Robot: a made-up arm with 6 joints. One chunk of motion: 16 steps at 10 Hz.
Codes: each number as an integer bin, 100 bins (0 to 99) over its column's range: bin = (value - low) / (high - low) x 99, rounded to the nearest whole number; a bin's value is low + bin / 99 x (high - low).
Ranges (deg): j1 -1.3..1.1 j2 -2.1..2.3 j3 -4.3..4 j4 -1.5..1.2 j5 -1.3..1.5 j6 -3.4..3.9
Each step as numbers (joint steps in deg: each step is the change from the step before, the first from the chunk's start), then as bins.
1 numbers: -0.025 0.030 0.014 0.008 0.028 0.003
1 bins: 53 48 51 55 47 46
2 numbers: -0.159 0.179 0.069 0.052 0.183 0.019
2 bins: 47 51 52 57 52 46
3 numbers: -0.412 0.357 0.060 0.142 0.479 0.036
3 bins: 37 55 52 60 63 47
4 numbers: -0.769 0.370 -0.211 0.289 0.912 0.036
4 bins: 22 56 49 66 78 47
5 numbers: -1.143 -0.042 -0.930 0.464 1.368 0.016
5 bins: 6 46 40 72 94 46
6 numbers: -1.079 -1.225 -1.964 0.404 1.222 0.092
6 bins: 9 20 28 70 89 47
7 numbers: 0.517 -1.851 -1.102 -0.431 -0.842 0.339
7 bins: 75 6 38 39 16 51
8 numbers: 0.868 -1.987 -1.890 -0.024 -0.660 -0.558
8 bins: 89 3 29 54 23 39
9 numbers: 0.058 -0.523 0.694 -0.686 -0.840 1.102
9 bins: 56 35 60 30 16 61
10 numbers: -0.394 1.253 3.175 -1.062 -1.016 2.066
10 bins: 37 75 89 16 10 74
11 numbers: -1.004 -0.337 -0.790 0.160 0.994 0.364
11 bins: 12 40 42 61 81 51
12 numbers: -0.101 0.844 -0.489 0.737 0.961 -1.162
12 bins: 49 66 45 82 80 30
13 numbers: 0.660 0.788 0.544 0.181 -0.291 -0.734
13 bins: 81 65 58 62 36 36
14 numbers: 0.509 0.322 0.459 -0.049 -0.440 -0.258
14 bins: 75 54 57 53 30 43
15 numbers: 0.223 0.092 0.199 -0.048 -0.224 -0.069
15 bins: 63 49 54 53 38 45
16 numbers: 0.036 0.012 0.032 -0.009 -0.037 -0.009
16 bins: 55 48 52 55 45 46
